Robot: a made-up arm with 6 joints. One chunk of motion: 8 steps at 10 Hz.
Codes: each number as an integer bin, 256 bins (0 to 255) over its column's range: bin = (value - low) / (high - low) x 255, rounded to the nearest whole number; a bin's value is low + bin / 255 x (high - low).
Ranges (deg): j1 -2.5..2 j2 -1.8..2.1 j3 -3.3..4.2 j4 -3.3..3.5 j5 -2..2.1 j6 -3.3..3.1
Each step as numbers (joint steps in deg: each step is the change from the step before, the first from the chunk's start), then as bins.
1 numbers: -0.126 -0.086 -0.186 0.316 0.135 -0.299
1 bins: 135 112 106 136 133 120
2 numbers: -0.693 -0.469 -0.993 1.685 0.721 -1.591
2 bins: 102 87 78 187 169 68
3 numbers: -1.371 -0.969 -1.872 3.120 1.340 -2.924
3 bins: 64 54 49 241 208 15
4 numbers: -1.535 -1.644 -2.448 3.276 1.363 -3.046
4 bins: 55 10 29 247 209 10
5 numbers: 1.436 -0.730 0.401 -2.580 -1.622 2.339
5 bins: 223 70 126 27 24 225
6 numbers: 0.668 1.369 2.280 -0.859 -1.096 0.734
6 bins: 180 207 190 92 56 161
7 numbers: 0.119 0.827 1.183 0.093 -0.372 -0.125
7 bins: 148 172 152 127 101 127
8 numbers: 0.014 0.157 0.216 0.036 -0.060 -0.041
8 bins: 142 128 120 125 121 130
